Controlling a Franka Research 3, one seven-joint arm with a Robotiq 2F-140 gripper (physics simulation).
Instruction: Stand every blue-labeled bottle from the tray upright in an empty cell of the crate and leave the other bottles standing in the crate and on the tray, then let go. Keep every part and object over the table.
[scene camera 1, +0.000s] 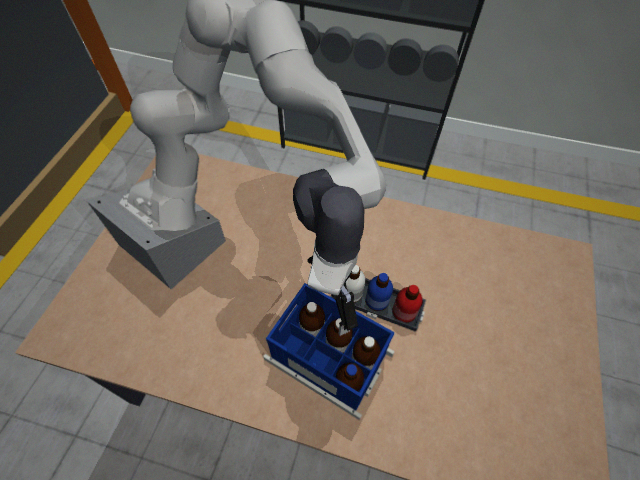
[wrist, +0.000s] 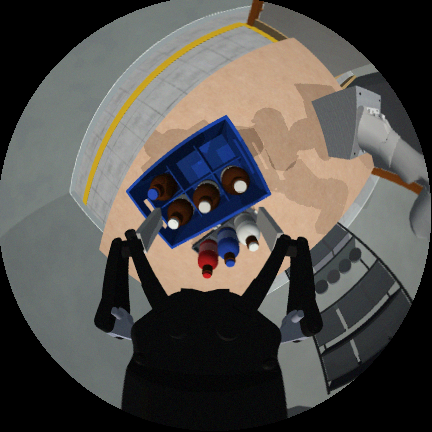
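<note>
A blue bottle with a blue cap (scene camera 1: 379, 294) (wrist: 228, 243) stands on the dark tray (scene camera 1: 412, 324), between a white bottle (scene camera 1: 355, 286) (wrist: 247, 229) and a red bottle (scene camera 1: 407, 305) (wrist: 207, 256). The blue crate (scene camera 1: 277, 351) (wrist: 254, 165) has six cells. Its tray-side row holds three brown white-capped bottles (scene camera 1: 311, 318) (scene camera 1: 339, 335) (scene camera 1: 366, 351). A brown blue-capped bottle (scene camera 1: 351, 378) (wrist: 162, 187) stands in one end cell of the other row; that row's other two cells are empty. My gripper (scene camera 1: 343, 316) (wrist: 208, 215) is open and empty above the crate's tray side. One finger is largely hidden in the scene view.
The tray lies close beside the crate's long side. Light rails (scene camera 1: 310, 384) lie along the crate's base. The arm's grey pedestal (scene camera 1: 170, 258) (wrist: 337, 122) stands on the brown table (scene camera 1: 491, 361) (wrist: 280, 65). A black shelf rack (scene camera 1: 447, 111) stands beyond the table.
</note>
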